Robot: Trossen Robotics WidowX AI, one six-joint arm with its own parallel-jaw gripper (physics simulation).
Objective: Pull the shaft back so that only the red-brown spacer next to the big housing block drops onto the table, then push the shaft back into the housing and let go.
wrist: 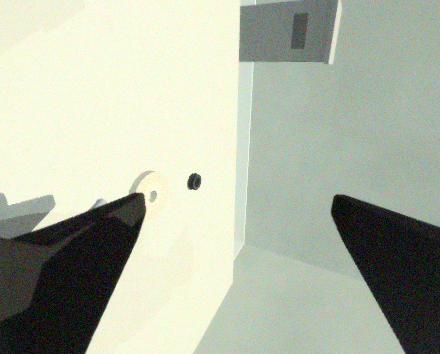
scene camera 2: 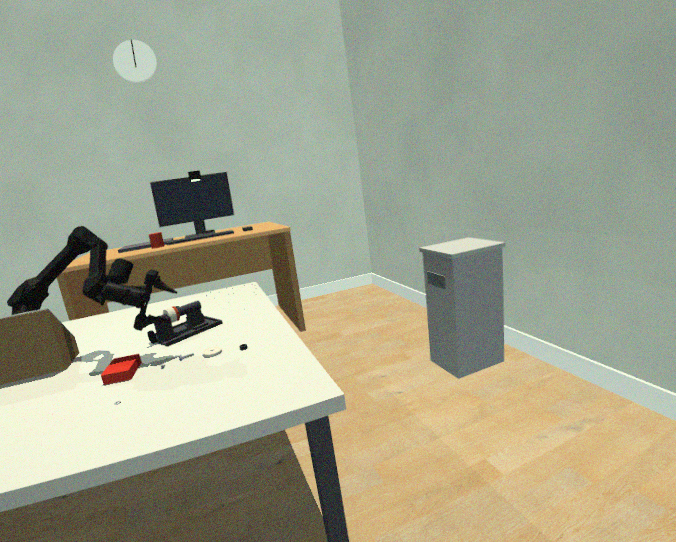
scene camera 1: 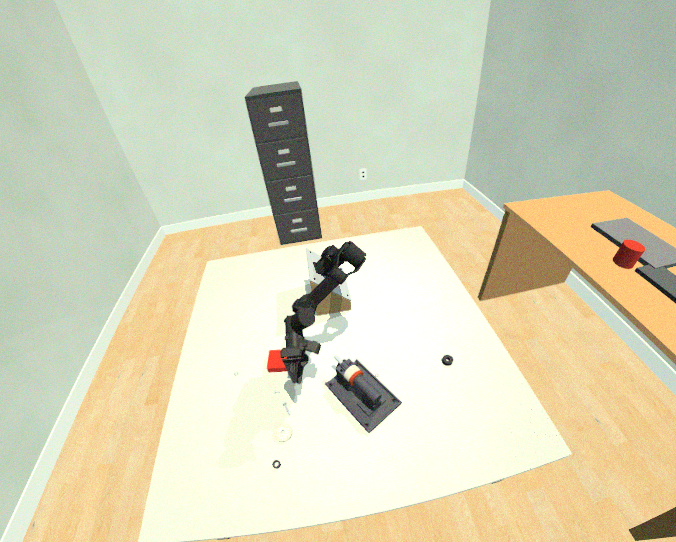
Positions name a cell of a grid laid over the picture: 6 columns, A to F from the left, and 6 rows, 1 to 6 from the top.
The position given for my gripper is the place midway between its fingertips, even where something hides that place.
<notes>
My gripper (scene camera 2: B4) is open, with nothing in its grasp. Also in view: a red block (scene camera 2: B5). Also in view: a dark grey baseplate (scene camera 1: D5).
My gripper shows as well in the wrist view (wrist: D4) and in scene camera 1 (scene camera 1: C5). The wrist view misses the red block: it is out of frame.
</notes>
